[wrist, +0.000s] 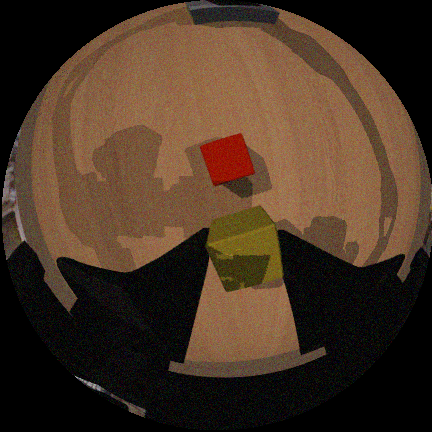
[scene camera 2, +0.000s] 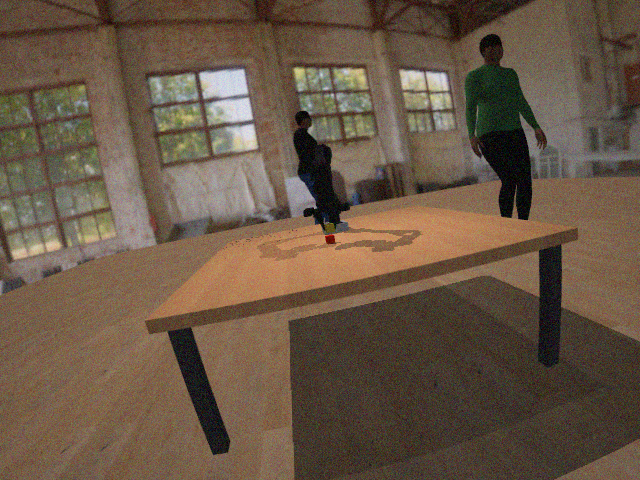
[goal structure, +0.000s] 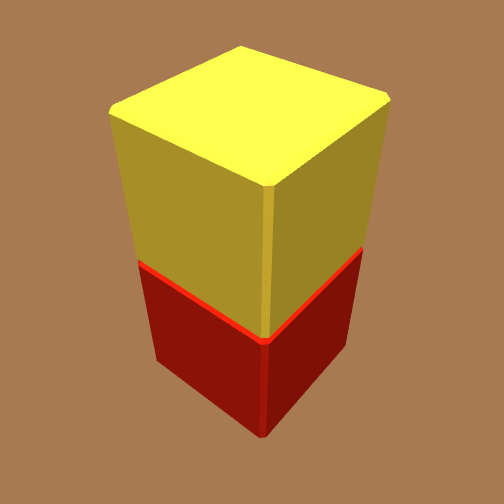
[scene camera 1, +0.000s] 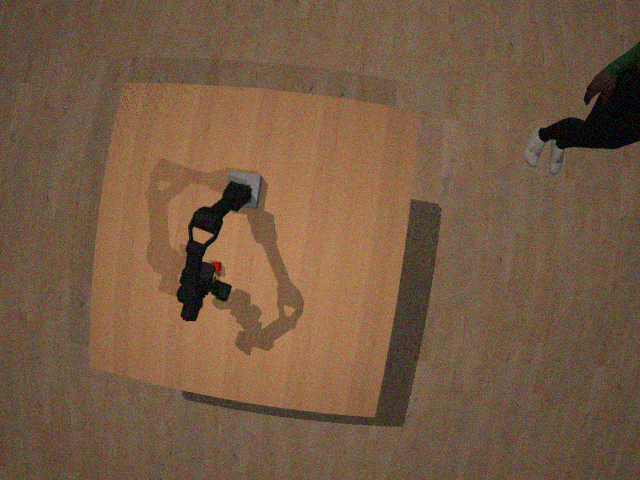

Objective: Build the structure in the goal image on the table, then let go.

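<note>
A red cube sits on the table, right beside the arm's hand in scene camera 1 and ahead of the fingertips in the wrist view. My gripper is shut on a yellow cube, with one finger against each side of it. The yellow cube looks raised off the table and apart from the red cube. It shows a little tilted in the wrist view. In scene camera 1 the hand hides nearly all of it.
The arm's grey base stands on the wooden table. Shadows of the arm fall across the table top. A person in green and another in dark clothes stand beyond the table.
</note>
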